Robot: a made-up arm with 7 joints. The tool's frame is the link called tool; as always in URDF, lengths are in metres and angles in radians.
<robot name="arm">
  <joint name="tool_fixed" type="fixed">
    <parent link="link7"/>
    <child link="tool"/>
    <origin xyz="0 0 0" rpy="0 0 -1.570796"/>
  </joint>
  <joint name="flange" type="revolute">
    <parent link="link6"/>
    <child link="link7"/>
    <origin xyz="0.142 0 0" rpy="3.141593 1.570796 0"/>
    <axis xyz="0 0 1"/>
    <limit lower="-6.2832" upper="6.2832" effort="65" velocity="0.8"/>
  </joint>
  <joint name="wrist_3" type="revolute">
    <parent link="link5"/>
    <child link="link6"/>
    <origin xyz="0 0 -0.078" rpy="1.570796 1.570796 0"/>
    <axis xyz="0 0 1"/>
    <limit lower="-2.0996" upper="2.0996" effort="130" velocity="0.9"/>
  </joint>
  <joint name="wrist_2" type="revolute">
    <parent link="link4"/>
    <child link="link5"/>
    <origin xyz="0.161 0 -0.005" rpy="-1.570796 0 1.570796"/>
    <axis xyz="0 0 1"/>
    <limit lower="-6.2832" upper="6.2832" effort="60" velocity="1"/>
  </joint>
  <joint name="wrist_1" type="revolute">
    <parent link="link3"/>
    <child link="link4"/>
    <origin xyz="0.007 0 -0.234" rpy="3.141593 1.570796 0"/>
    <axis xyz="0 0 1"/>
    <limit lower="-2.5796" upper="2.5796" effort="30" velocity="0.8"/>
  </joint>
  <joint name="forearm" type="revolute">
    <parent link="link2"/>
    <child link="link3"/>
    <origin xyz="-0.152 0 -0.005" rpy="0 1.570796 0"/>
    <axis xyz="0 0 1"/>
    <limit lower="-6.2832" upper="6.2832" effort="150" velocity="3.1"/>
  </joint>
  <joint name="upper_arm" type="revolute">
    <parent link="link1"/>
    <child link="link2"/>
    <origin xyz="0.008 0 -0.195" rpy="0 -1.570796 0"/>
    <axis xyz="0 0 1"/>
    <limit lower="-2.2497" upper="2.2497" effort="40" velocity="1.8"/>
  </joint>
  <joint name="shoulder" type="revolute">
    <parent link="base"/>
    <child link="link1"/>
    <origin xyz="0 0 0.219" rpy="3.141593 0 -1.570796"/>
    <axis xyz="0 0 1"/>
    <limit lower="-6.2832" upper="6.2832" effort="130" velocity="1.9"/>
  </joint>
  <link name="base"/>
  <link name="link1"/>
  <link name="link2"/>
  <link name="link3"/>
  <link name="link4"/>
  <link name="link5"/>
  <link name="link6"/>
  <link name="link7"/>
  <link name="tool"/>
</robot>
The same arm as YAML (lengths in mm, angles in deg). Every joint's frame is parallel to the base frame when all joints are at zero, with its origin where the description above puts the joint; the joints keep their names.
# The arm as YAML. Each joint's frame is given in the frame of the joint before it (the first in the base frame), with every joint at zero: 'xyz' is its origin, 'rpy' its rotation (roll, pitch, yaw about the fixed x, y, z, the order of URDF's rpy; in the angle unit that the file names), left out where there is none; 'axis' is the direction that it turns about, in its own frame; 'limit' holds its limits. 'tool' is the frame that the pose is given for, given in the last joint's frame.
units:
  length: mm
  angle: deg
joints:
  - name: shoulder
    type: revolute
    origin:
      xyz: [0.0, 0.0, 219.0]
    axis: "-z"
    limit:
      lower: -360.0
      upper: 360.0
  - name: upper_arm
    type: revolute
    origin:
      xyz: [0.0, -8.0, 195.0]
    axis: "+y"
    limit:
      lower: -128.9
      upper: 128.9
  - name: forearm
    type: revolute
    origin:
      xyz: [0.0, -5.0, 152.0]
    axis: "-z"
    limit:
      lower: -360.0
      upper: 360.0
  - name: wrist_1
    type: revolute
    origin:
      xyz: [0.0, -7.0, 234.0]
    axis: "+y"
    limit:
      lower: -147.8
      upper: 147.8
  - name: wrist_2
    type: revolute
    origin:
      xyz: [0.0, -5.0, 161.0]
    axis: "-z"
    limit:
      lower: -360.0
      upper: 360.0
  - name: wrist_3
    type: revolute
    origin:
      xyz: [0.0, 0.0, 78.0]
    axis: "+y"
    limit:
      lower: -120.3
      upper: 120.3
  - name: flange
    type: revolute
    origin:
      xyz: [0.0, 0.0, 142.0]
    axis: "-z"
    limit:
      lower: -360.0
      upper: 360.0
tool:
  origin:
    xyz: [0.0, 0.0, 0.0]
    rpy: [-180.0, 0.0, 0.0]

